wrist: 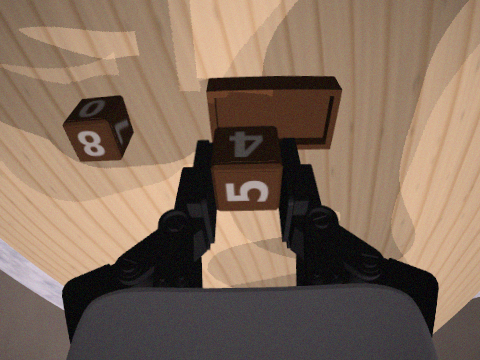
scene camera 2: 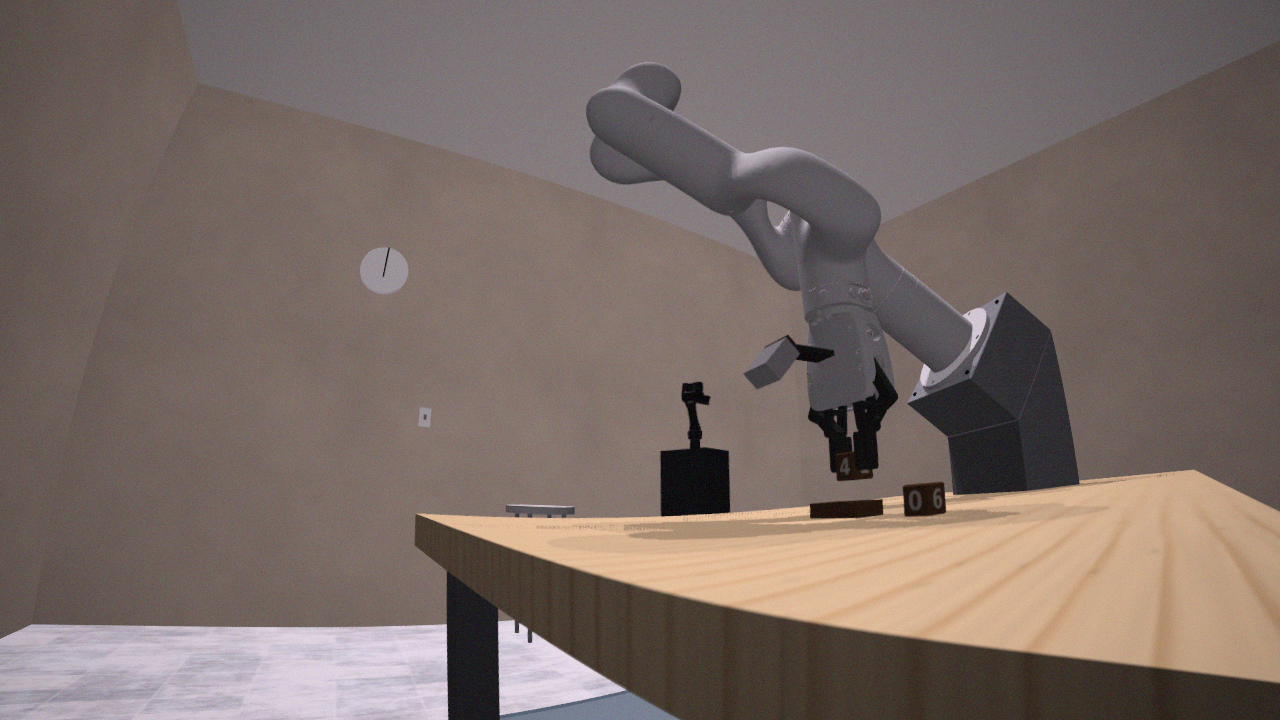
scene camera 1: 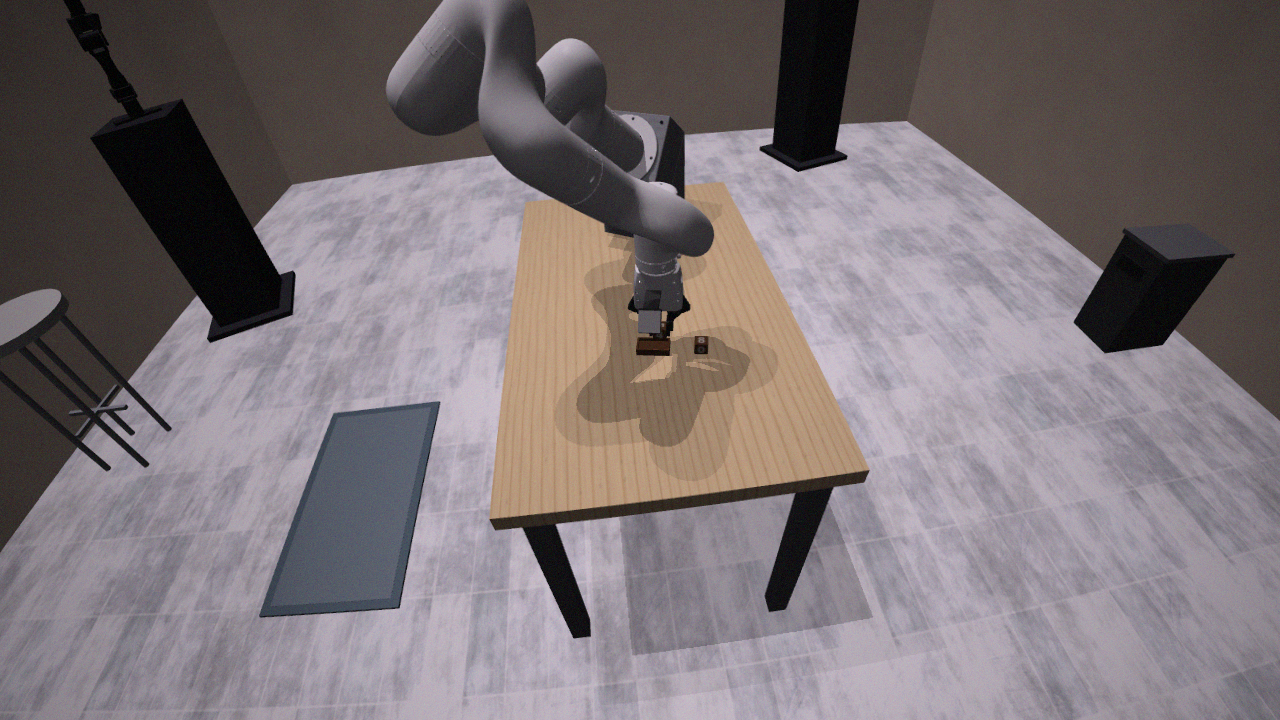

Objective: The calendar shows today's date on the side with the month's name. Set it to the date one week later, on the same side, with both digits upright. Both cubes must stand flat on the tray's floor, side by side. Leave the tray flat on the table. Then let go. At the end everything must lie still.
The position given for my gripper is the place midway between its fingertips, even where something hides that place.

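Note:
You can see my gripper [scene camera 2: 854, 470], there's my gripper [wrist: 246, 161] again, and here's another look at my gripper [scene camera 1: 660, 332]. There's a brown tray [scene camera 2: 863, 508] too, and you get the same brown tray [wrist: 302, 107] again.

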